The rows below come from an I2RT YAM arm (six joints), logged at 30 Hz.
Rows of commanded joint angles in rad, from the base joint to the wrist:
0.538 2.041 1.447 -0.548 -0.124 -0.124
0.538 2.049 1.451 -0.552 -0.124 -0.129
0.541 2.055 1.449 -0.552 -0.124 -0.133
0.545 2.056 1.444 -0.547 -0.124 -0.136
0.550 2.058 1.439 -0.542 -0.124 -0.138
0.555 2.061 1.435 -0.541 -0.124 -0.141
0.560 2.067 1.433 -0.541 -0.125 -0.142
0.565 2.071 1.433 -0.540 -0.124 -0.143
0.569 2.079 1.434 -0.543 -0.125 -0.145
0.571 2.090 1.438 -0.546 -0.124 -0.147
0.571 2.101 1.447 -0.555 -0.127 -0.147
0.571 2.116 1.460 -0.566 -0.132 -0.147
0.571 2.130 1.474 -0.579 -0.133 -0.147
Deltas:
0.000 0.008 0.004 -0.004 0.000 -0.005
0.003 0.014 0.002 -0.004 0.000 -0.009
0.007 0.015 -0.003 0.001 0.000 -0.012
0.012 0.017 -0.008 0.006 0.000 -0.014
0.017 0.020 -0.012 0.007 0.000 -0.017
0.022 0.026 -0.014 0.007 -0.001 -0.018
0.027 0.030 -0.014 0.008 0.000 -0.019
0.031 0.038 -0.013 0.005 -0.001 -0.021
0.033 0.049 -0.009 0.002 0.000 -0.023
0.033 0.060 0.000 -0.007 -0.003 -0.023
0.033 0.075 0.013 -0.018 -0.008 -0.023
0.033 0.089 0.027 -0.031 -0.009 -0.023

